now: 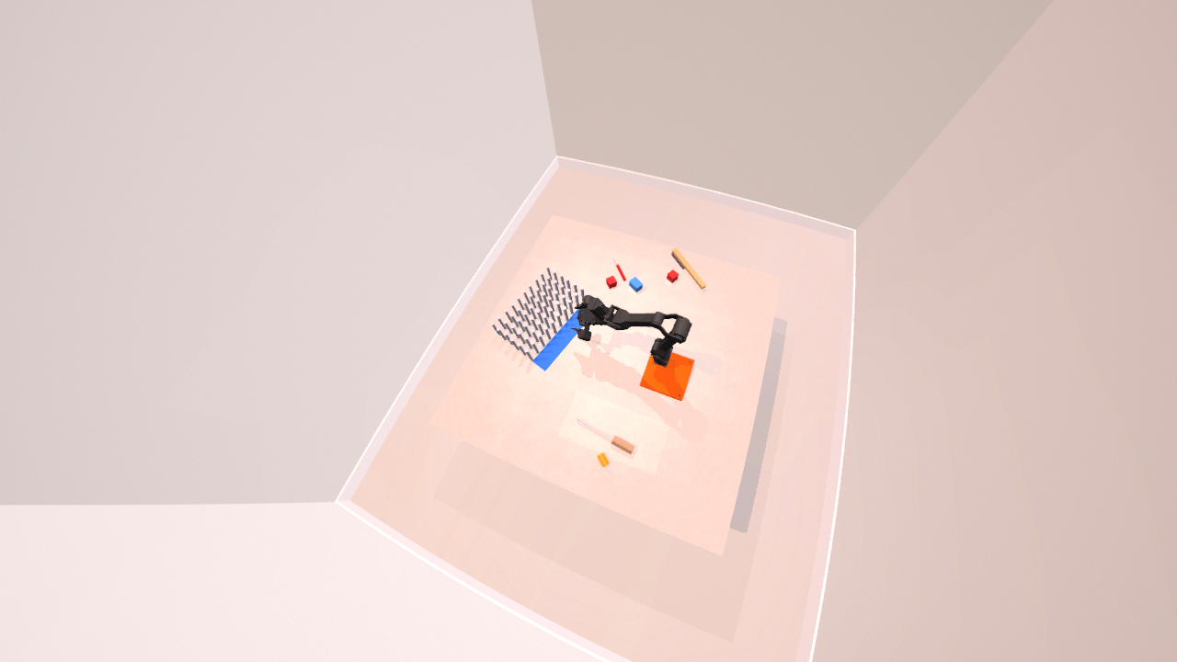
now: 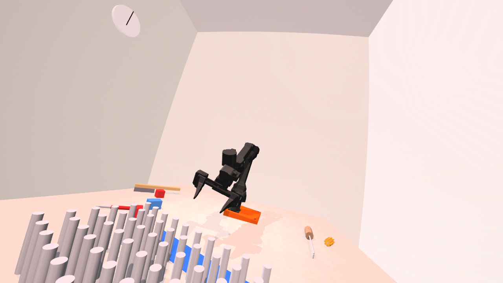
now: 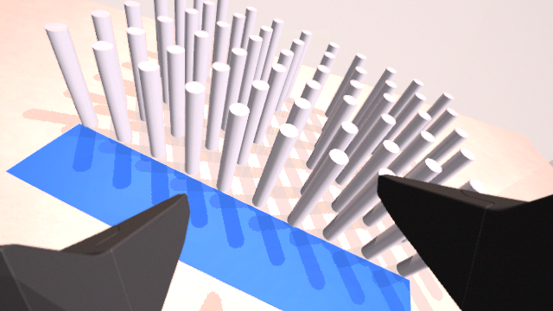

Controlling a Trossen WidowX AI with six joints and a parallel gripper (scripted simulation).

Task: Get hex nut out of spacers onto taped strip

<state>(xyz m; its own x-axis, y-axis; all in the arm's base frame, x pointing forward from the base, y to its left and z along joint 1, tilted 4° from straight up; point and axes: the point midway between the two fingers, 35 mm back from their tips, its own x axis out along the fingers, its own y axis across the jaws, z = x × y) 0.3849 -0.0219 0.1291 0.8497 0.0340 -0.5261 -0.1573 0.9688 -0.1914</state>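
Now: gripper tip 32 cm past the orange toothed piece, 51 cm to the right of it and 13 cm above it. The rest, counted from my gripper tip: blue block (19 cm behind, 33 cm to the right, 12 cm below); then blue taped strip (4 cm ahead, 2 cm to the left, 14 cm below); then red-handled tool (7 cm behind, 43 cm to the right, 14 cm below).
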